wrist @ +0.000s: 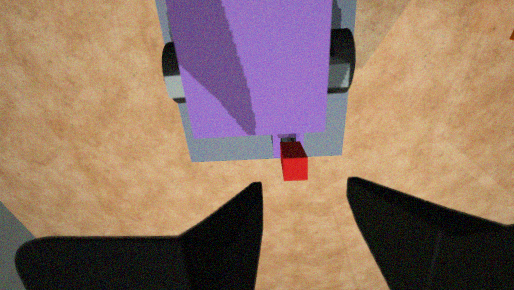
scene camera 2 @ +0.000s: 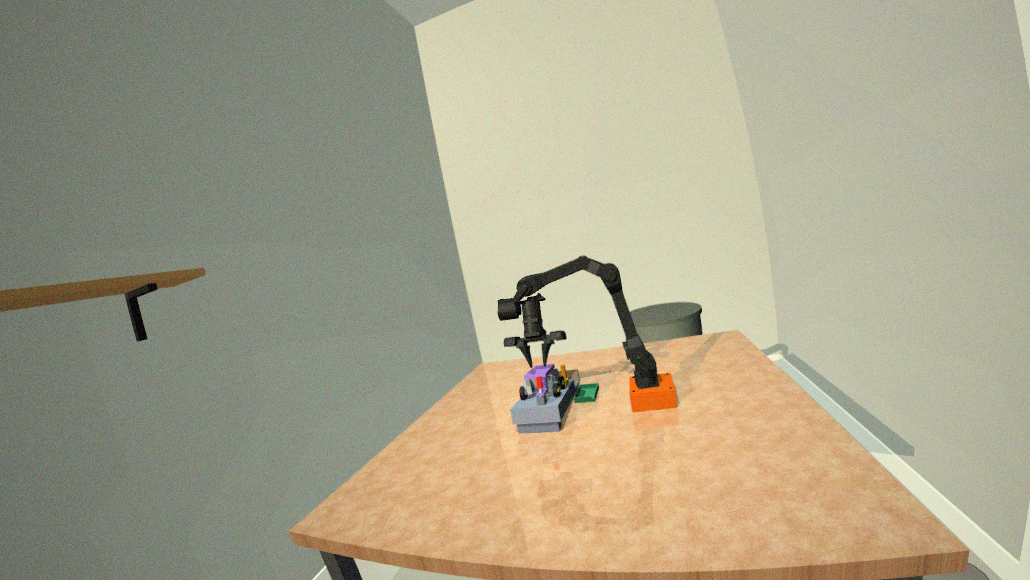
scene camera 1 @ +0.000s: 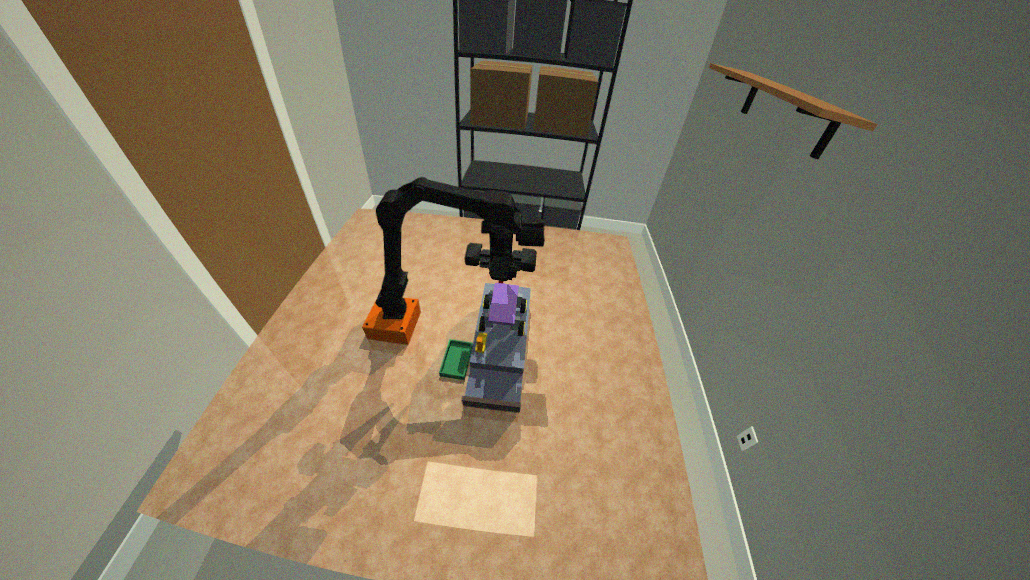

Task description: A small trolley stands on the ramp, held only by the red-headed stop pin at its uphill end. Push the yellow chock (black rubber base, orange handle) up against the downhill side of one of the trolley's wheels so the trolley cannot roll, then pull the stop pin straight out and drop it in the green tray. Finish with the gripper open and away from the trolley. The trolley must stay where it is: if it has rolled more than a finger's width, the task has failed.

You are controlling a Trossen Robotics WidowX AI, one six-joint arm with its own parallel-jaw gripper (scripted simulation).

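Observation:
My gripper is visible in scene camera 1 (the gripper (scene camera 1: 500, 273)), in the wrist view (the gripper (wrist: 304, 189)) and in scene camera 2 (the gripper (scene camera 2: 538, 367)). Also visible: a grey ramp (scene camera 2: 527, 411), a red-headed stop pin (wrist: 294, 161) and a purple trolley (wrist: 241, 75).

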